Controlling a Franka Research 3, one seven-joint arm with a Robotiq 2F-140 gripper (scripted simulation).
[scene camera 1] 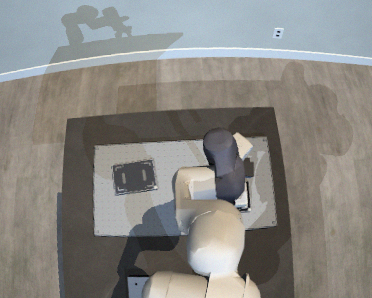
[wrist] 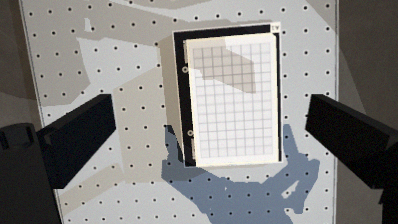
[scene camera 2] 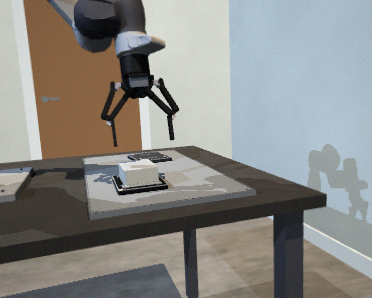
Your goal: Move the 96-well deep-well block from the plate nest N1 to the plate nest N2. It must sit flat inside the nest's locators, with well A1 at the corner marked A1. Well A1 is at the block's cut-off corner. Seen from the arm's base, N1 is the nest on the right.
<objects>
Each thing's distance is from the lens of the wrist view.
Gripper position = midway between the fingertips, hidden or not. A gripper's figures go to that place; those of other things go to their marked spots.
gripper (wrist: 211, 112): 0.15 m
96-well deep-well block (wrist: 233, 80): 0.21 m
</objects>
